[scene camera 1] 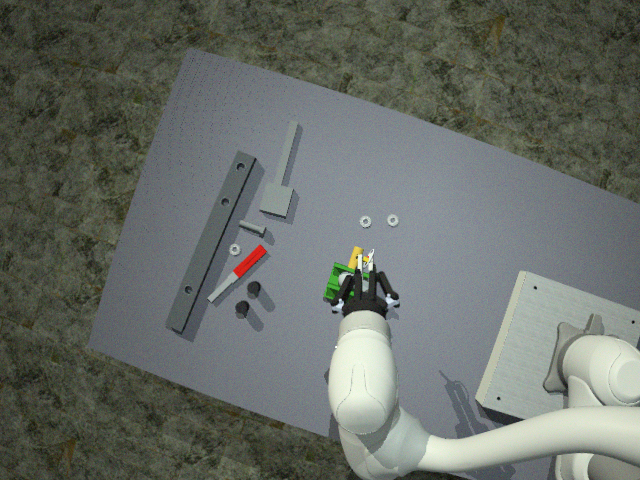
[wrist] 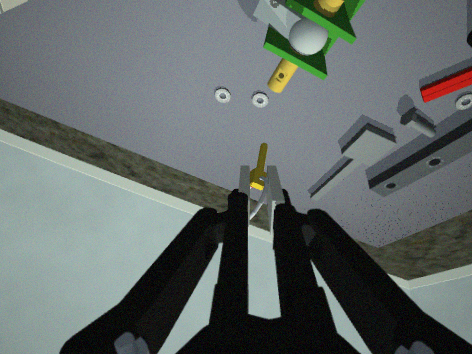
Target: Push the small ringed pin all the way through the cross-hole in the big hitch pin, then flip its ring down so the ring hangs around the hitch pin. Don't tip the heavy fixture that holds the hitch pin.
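Where they show: gripper, between the fingertips: [scene camera 1: 366,259] [wrist: 257,179]; arm's base, origin of its link: [scene camera 1: 581,362].
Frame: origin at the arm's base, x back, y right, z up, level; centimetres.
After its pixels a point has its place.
Note:
The gripper [scene camera 1: 366,257] {x -63.5, y 12.0, z 18.0 cm} [wrist: 258,175] {x -63.5, y 12.0, z 18.0 cm} is shut on the small ringed pin [wrist: 261,160] {x -63.3, y 11.2, z 16.4 cm}, gripping it by its yellow head. The pin's shank points away from the fingers, and its pale ring [scene camera 1: 371,254] {x -63.0, y 13.2, z 22.2 cm} [wrist: 258,206] {x -63.4, y 10.5, z 21.7 cm} shows by the fingertips. The big yellow hitch pin [scene camera 1: 355,255] {x -65.1, y 12.3, z -1.0 cm} [wrist: 280,79] {x -64.6, y 12.4, z -1.1 cm} sticks out of the green fixture [scene camera 1: 331,281] {x -69.1, y 4.3, z -5.2 cm} [wrist: 300,63] {x -65.7, y 8.5, z 0.5 cm}, which stands upright. The dark cross-hole shows near the hitch pin's end in the wrist view, and the small pin is apart from it there. In the scene view the fingers partly cover the fixture.
Two white washers [scene camera 1: 365,221] {x -63.8, y 21.1, z -8.1 cm} [scene camera 1: 392,220] {x -57.8, y 23.0, z -8.1 cm} lie beyond the fixture. A grey block with a bar [scene camera 1: 277,200] {x -87.9, y 20.9, z -6.8 cm}, a long drilled bar [scene camera 1: 211,240] {x -101.9, y 6.5, z -5.9 cm}, a bolt [scene camera 1: 252,227] {x -92.4, y 12.5, z -6.6 cm}, another washer [scene camera 1: 235,249] {x -95.0, y 6.0, z -8.1 cm}, a red-handled tool [scene camera 1: 250,261] {x -90.8, y 3.8, z -7.4 cm} and two black pegs [scene camera 1: 253,289] {x -87.8, y -2.7, z -4.4 cm} [scene camera 1: 241,308] {x -89.6, y -8.3, z -4.4 cm} are at the left.

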